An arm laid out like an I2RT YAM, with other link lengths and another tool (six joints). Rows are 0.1 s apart.
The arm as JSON. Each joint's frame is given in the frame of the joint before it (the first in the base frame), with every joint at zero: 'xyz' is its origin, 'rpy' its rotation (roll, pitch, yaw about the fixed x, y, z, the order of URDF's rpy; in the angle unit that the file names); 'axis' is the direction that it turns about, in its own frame. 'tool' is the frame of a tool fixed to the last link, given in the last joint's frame.
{
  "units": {
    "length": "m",
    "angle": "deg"
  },
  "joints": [
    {
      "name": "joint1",
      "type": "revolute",
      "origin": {
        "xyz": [
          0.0,
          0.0,
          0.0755
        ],
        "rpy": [
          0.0,
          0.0,
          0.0
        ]
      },
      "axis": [
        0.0,
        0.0,
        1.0
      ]
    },
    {
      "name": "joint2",
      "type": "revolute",
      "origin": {
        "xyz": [
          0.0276,
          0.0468,
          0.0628
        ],
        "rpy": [
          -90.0,
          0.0,
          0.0
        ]
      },
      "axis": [
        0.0,
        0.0,
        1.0
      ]
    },
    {
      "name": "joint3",
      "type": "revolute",
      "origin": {
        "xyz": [
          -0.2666,
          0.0,
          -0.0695
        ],
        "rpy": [
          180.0,
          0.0,
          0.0
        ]
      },
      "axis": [
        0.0,
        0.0,
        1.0
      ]
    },
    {
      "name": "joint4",
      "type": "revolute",
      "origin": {
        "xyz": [
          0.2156,
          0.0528,
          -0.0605
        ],
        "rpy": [
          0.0,
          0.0,
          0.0
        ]
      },
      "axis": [
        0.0,
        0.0,
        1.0
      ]
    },
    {
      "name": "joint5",
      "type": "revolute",
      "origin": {
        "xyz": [
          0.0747,
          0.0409,
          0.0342
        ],
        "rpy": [
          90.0,
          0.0,
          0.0
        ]
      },
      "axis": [
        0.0,
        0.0,
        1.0
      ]
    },
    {
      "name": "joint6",
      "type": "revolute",
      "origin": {
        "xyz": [
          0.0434,
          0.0,
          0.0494
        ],
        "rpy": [
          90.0,
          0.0,
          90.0
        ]
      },
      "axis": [
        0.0,
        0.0,
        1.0
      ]
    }
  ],
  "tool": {
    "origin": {
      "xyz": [
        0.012,
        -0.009,
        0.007
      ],
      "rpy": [
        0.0,
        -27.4,
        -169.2
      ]
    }
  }
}
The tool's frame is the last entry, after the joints.
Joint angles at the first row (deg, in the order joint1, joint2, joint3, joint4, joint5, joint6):
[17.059 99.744 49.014 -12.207 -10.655 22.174]
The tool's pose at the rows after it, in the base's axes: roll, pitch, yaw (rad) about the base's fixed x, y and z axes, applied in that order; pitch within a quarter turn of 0, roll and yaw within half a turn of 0; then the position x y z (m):
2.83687 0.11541 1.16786 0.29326 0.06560 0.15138
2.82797 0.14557 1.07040 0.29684 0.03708 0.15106
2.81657 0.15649 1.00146 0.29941 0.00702 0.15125
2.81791 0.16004 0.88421 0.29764 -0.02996 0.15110
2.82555 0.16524 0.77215 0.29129 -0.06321 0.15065
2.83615 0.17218 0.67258 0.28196 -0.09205 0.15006
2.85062 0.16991 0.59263 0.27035 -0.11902 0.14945
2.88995 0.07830 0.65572 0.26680 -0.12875 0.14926
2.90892 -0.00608 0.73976 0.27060 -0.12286 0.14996
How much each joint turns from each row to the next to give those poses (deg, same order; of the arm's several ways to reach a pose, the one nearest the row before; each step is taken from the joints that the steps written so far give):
[-3.649 0.000 0.002 -1.488 3.147 0.000]
[-5.204 0.001 -0.001 -0.676 1.661 -0.438]
[-5.812 -0.002 -0.001 -0.066 -0.021 -2.162]
[-7.103 0.001 0.002 -0.219 -0.044 -0.393]
[-6.492 0.000 -0.003 -0.523 0.000 -0.001]
[-5.835 0.000 0.002 -0.723 -0.022 -0.021]
[-5.859 0.000 -0.002 -0.697 -0.962 -0.831]
[-3.454 0.000 0.001 -0.133 -7.847 -4.155]
[0.198 0.001 0.000 0.199 -6.250 -2.468]

